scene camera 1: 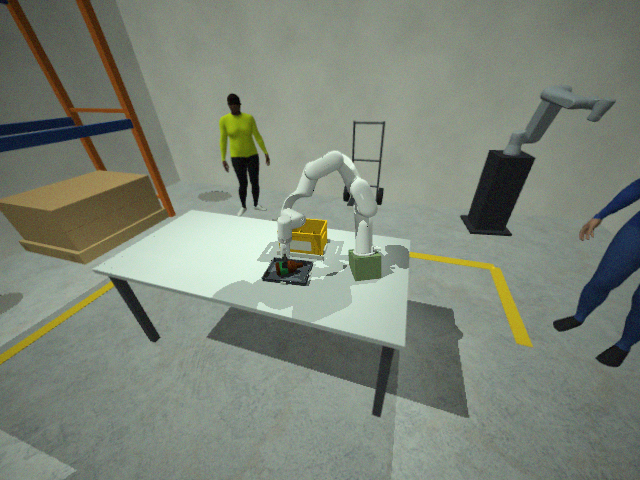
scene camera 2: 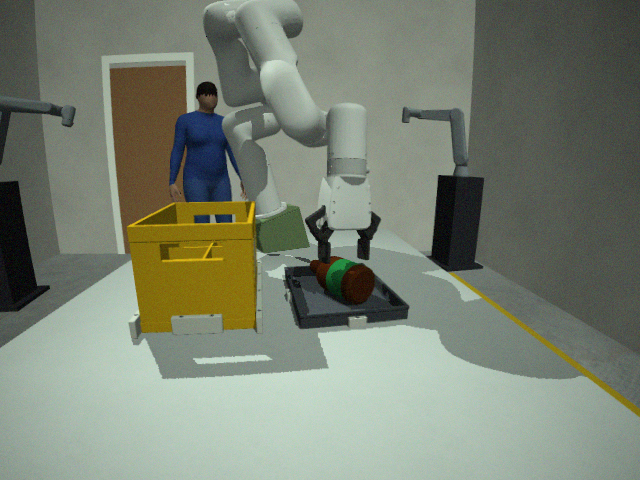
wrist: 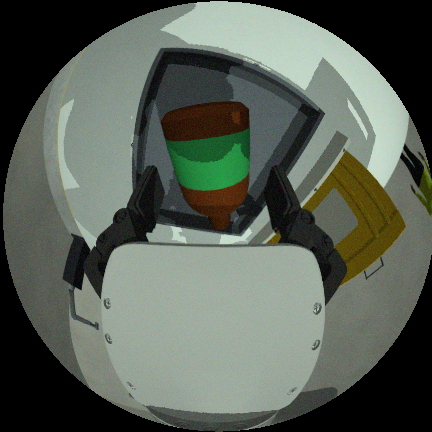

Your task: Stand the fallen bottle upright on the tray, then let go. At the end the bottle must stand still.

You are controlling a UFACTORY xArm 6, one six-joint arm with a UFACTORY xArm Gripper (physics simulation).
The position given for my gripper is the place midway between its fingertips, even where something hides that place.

Observation:
I see my gripper (scene camera 2: 344, 260), a yellow crate (scene camera 2: 180, 268) and a dark tray (scene camera 2: 315, 307).
The yellow crate shows as well in scene camera 1 (scene camera 1: 311, 238) and in the wrist view (wrist: 350, 206). The dark tray is seen too in scene camera 1 (scene camera 1: 300, 277) and in the wrist view (wrist: 282, 120). My gripper is seen too in the wrist view (wrist: 213, 176).

